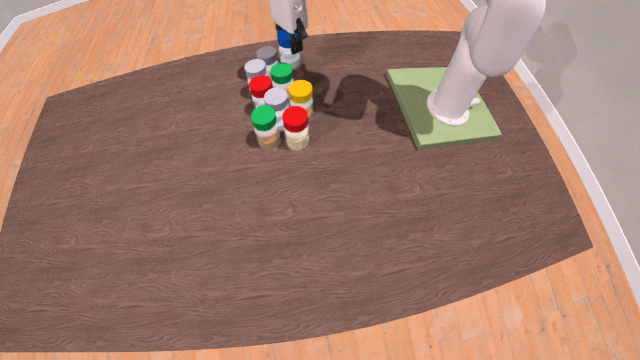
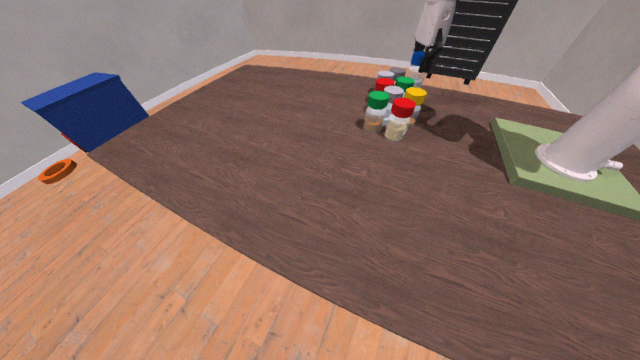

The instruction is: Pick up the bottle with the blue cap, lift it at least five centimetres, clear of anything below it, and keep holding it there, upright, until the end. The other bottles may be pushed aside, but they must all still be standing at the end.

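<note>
The bottle with the blue cap is upright at the back of the bottle group. My gripper is shut on it near the cap, with a black finger in front of part of the bottle. The bottle is raised above its neighbours' cap level; the exact gap under its base is hard to tell. The dark grey-capped bottle and the green-capped bottle stand close by, lower down. Other bottles stand in front, including a yellow-capped one.
A front red-capped bottle and a front green-capped bottle stand upright. The arm's base is on a green board at the right. A blue box is at the far left.
</note>
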